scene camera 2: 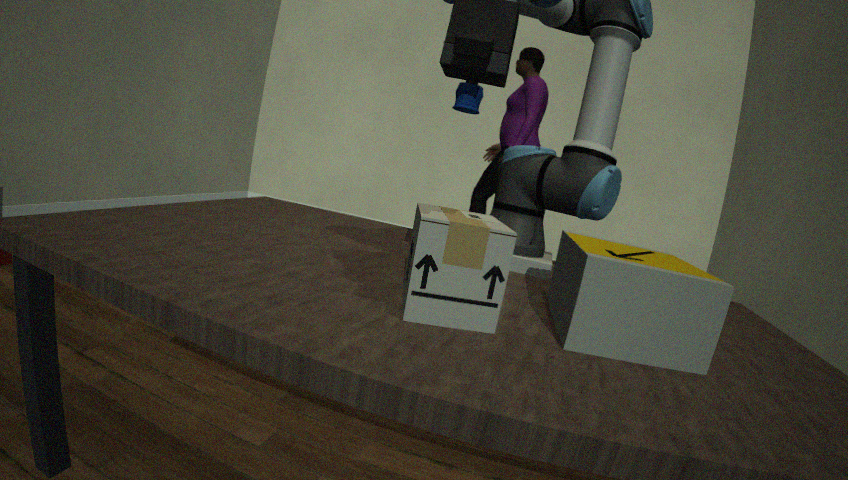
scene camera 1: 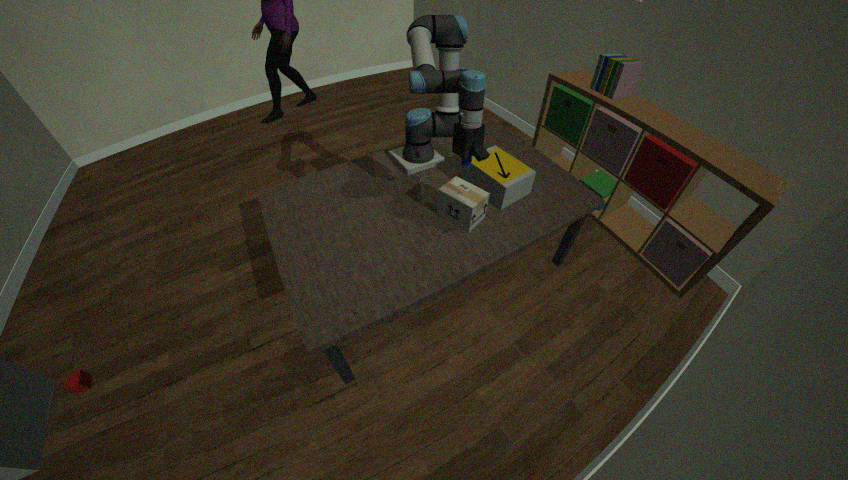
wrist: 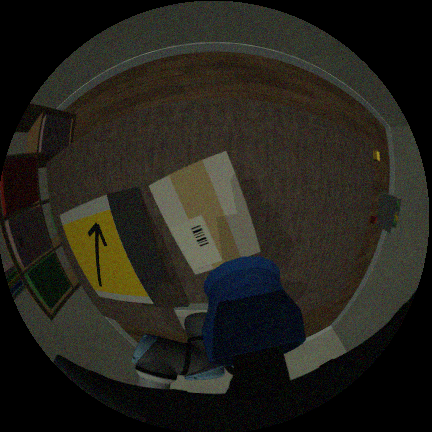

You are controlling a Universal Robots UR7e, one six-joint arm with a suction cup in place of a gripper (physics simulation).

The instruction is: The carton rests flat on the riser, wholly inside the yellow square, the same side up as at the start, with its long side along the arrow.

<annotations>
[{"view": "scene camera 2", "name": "my suction cup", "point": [468, 95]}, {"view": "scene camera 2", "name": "carton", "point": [458, 263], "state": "on the table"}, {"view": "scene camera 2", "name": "riser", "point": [610, 299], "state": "on the table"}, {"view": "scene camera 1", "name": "carton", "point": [460, 202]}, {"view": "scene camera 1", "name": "riser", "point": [507, 179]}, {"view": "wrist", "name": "my suction cup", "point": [248, 309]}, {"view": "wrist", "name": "carton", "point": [202, 204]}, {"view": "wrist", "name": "riser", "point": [109, 236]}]
</annotations>
